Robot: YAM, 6 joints.
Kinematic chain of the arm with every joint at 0, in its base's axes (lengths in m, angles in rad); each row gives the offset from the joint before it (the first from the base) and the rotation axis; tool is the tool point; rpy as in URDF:
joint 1: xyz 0 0 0.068 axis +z
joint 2: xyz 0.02 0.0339 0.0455 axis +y
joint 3: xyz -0.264 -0.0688 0 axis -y
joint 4: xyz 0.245 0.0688 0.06 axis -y
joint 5: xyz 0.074 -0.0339 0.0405 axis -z
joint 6: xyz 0.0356 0 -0.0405 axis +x
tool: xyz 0 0 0 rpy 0 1.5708 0
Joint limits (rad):
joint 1: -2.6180..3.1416
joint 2: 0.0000..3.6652
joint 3: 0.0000..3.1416
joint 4: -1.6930..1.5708
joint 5: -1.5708..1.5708
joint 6: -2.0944..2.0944
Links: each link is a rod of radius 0.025 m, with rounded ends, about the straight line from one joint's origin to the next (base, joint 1, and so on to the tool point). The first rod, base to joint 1, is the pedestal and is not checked.
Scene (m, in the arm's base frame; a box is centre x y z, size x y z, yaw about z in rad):
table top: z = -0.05
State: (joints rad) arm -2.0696 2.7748 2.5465 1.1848 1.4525 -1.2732
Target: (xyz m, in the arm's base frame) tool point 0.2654 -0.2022 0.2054
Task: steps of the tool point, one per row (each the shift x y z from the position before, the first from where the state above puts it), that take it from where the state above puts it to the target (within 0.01 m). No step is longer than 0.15 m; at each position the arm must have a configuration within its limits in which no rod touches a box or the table.
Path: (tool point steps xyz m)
1: 0.1332 -0.0468 -0.0047
2: 0.1371 -0.0004 -0.0076
3: 0.1239 0.0432 -0.0104
4: 0.0961 0.0778 -0.0131
5: 0.0585 0.0987 -0.0157
6: 0.0173 0.1034 -0.0182

